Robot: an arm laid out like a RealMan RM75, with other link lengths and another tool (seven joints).
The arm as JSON. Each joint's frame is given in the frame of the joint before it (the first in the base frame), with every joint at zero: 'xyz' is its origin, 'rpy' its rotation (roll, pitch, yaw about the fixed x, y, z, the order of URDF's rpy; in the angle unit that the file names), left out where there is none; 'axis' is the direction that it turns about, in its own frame. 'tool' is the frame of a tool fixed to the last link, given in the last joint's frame.
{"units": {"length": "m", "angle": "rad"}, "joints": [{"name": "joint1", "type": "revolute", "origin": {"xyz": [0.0, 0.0, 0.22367]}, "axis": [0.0, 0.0, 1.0]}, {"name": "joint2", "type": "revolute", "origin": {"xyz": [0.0, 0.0, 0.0]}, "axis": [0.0, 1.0, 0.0]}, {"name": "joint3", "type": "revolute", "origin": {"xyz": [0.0, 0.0, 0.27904]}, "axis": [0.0, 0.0, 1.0]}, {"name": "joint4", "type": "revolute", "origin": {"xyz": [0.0, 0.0, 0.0]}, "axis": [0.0, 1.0, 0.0]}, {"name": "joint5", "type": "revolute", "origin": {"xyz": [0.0, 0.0, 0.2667]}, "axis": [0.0, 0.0, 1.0]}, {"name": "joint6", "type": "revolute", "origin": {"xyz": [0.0, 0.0, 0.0]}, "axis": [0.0, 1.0, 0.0]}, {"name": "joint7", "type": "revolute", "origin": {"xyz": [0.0, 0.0, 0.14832]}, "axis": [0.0, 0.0, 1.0]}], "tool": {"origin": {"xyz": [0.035, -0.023, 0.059], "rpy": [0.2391, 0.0, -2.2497]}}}
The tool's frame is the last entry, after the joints.
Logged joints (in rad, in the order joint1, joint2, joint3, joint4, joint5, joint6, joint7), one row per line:
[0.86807, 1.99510, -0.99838, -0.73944, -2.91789, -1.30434, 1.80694]
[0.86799, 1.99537, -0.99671, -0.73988, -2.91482, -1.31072, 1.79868]
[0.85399, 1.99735, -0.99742, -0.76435, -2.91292, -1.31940, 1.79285]
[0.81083, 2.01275, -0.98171, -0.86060, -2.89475, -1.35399, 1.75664]
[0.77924, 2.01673, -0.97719, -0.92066, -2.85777, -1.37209, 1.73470]
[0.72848, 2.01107, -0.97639, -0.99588, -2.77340, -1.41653, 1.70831]
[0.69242, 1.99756, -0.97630, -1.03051, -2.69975, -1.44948, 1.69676]
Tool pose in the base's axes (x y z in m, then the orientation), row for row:
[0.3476, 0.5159, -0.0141, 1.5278, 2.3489, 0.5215]
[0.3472, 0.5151, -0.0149, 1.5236, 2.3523, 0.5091]
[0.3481, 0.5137, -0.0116, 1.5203, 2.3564, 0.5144]
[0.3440, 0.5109, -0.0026, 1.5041, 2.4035, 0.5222]
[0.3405, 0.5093, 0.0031, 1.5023, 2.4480, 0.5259]
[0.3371, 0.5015, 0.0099, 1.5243, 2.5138, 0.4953]
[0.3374, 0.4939, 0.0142, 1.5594, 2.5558, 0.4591]
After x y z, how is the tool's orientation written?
As a rotation vector, in radians.
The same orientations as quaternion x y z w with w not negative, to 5 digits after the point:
[0.53036, 0.81539, 0.18103, 0.14520]
[0.52915, 0.81696, 0.17681, 0.14603]
[0.52762, 0.81779, 0.17852, 0.14476]
[0.51736, 0.82672, 0.17962, 0.12892]
[0.51134, 0.83322, 0.17900, 0.11059]
[0.50965, 0.84049, 0.16560, 0.08007]
[0.51401, 0.84245, 0.15133, 0.05629]

